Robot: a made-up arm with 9 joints. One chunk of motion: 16 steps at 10 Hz.
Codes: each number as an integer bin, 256 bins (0 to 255) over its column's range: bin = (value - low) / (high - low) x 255, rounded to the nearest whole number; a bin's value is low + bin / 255 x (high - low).
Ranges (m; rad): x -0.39..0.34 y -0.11..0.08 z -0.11..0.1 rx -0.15..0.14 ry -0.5..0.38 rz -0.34..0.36
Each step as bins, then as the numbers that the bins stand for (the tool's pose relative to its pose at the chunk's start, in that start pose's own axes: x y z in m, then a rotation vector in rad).
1 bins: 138 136 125 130 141 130
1 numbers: 0.0051 -0.0087 -0.0071 -0.0022 -0.0134 0.0169
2 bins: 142 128 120 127 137 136
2 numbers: 0.0165 -0.0146 -0.0112 -0.0056 -0.0272 0.0333
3 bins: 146 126 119 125 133 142
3 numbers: 0.0280 -0.0161 -0.0120 -0.0078 -0.0410 0.0498
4 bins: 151 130 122 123 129 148
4 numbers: 0.0423 -0.0131 -0.0095 -0.0101 -0.0548 0.0663
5 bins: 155 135 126 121 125 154
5 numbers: 0.0537 -0.0094 -0.0062 -0.0124 -0.0686 0.0827
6 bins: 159 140 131 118 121 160
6 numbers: 0.0652 -0.0057 -0.0021 -0.0158 -0.0824 0.0992
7 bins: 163 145 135 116 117 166
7 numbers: 0.0766 -0.0020 0.0012 -0.0181 -0.0962 0.1157
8 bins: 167 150 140 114 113 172
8 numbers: 0.0881 0.0018 0.0053 -0.0204 -0.1100 0.1322
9 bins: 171 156 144 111 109 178
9 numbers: 0.0995 0.0062 0.0086 -0.0238 -0.1238 0.1486
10 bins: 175 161 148 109 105 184
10 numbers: 0.1110 0.0100 0.0119 -0.0260 -0.1376 0.1651
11 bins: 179 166 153 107 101 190
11 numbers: 0.1224 0.0137 0.0160 -0.0283 -0.1515 0.1816
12 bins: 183 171 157 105 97 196
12 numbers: 0.1339 0.0174 0.0193 -0.0306 -0.1653 0.1980
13 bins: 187 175 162 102 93 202
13 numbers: 0.1453 0.0204 0.0234 -0.0340 -0.1791 0.2145
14 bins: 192 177 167 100 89 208
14 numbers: 0.1596 0.0219 0.0275 -0.0363 -0.1929 0.2310
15 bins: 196 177 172 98 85 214
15 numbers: 0.1711 0.0219 0.0316 -0.0385 -0.2067 0.2475
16 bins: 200 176 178 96 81 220
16 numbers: 0.1825 0.0211 0.0366 -0.0408 -0.2205 0.2639
